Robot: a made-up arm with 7 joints. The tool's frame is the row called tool.
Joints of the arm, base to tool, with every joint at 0 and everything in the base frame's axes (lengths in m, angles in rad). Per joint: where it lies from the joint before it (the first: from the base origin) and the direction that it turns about. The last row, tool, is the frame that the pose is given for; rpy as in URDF.
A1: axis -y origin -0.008 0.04 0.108
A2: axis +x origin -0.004 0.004 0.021
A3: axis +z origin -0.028 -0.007 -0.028
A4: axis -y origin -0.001 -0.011 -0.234
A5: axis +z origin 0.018 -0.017 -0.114
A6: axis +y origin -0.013 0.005 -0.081
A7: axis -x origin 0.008 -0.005 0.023
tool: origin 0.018 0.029 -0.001 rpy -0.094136 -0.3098 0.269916
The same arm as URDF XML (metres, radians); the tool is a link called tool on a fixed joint. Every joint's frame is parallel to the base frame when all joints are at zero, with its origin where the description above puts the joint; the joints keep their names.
<robot name="arm">
<joint name="A1" type="continuous"><parent link="base"/><child link="link1"/><origin xyz="-0.008 0.04 0.108"/><axis xyz="0 -1 0"/></joint>
<joint name="A2" type="continuous"><parent link="link1"/><child link="link2"/><origin xyz="-0.004 0.004 0.021"/><axis xyz="1 0 0"/></joint>
<joint name="A3" type="continuous"><parent link="link2"/><child link="link3"/><origin xyz="-0.028 -0.007 -0.028"/><axis xyz="0 0 1"/></joint>
<joint name="A4" type="continuous"><parent link="link3"/><child link="link4"/><origin xyz="-0.001 -0.011 -0.234"/><axis xyz="0 -1 0"/></joint>
<joint name="A5" type="continuous"><parent link="link4"/><child link="link5"/><origin xyz="0.018 -0.017 -0.114"/><axis xyz="0 0 1"/></joint>
<joint name="A6" type="continuous"><parent link="link5"/><child link="link6"/><origin xyz="-0.013 0.005 -0.081"/><axis xyz="0 1 0"/></joint>
<joint name="A7" type="continuous"><parent link="link6"/><child link="link7"/><origin xyz="0.008 -0.005 0.023"/><axis xyz="-1 0 0"/></joint>
<joint name="tool_joint" type="fixed"><parent link="link7"/><child link="tool"/><origin xyz="0.018 0.029 -0.001" rpy="-0.0941 -0.3098 0.2699"/></joint>
<link name="base"/>
<link name="link1"/>
<link name="link2"/>
<link name="link3"/>
<link name="link4"/>
<link name="link5"/>
<link name="link6"/>
<link name="link7"/>
<link name="tool"/>
</robot>

